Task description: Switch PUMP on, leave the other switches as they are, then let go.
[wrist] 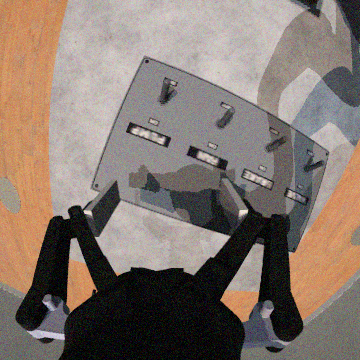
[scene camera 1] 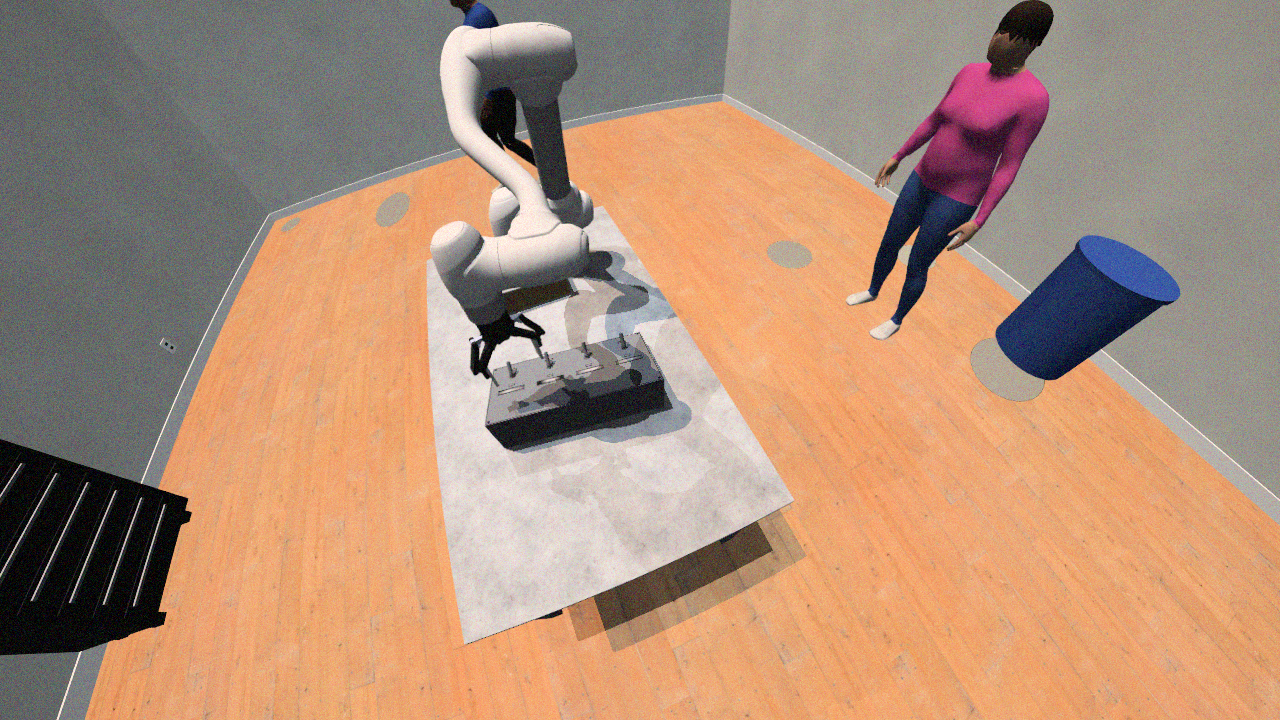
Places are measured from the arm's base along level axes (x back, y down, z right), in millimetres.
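Where they show: gripper, between the fingertips: (wrist: 168,189) (scene camera 1: 518,369).
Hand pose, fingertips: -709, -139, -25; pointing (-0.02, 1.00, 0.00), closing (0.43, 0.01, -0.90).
Observation:
Things, the pixels of their centre, and the offset from my fingertips, as dx, dy, dz. "*": a spot on its surface instead. Level surfaces: height alone.
- dark grey switch box, middle of its body: (wrist: 227,161) (scene camera 1: 573,384) +34, +177, -119
- PUMP, a spot on its surface: (wrist: 148,135) * +25, +124, +59
- PUMP lever, middle of its body: (wrist: 164,90) (scene camera 1: 509,368) +109, +128, +65
- pale table, height of its surface: dy +235
A dark grey switch box (scene camera 1: 581,410) (wrist: 192,117) lies on the table, with four upright levers in a row and a label plate by each. The label that reads PUMP (wrist: 148,135) is at the left end in the wrist view. The PUMP lever (scene camera 1: 511,368) (wrist: 165,92) stands beyond that label; its on or off position cannot be told. The other levers (wrist: 225,118) (wrist: 275,144) (wrist: 314,164) stand in the same row. My gripper (scene camera 1: 517,369) (wrist: 168,189) is open and empty, over the PUMP end of the box. Its exact height above the panel is unclear.
The pale table (scene camera 1: 626,501) carries the box. A brown box (scene camera 1: 543,296) sits behind the gripper, partly hidden by the arm. A person in pink (scene camera 1: 984,134) and a blue barrel (scene camera 1: 1087,308) are at the right. Another person is partly hidden behind the arm.

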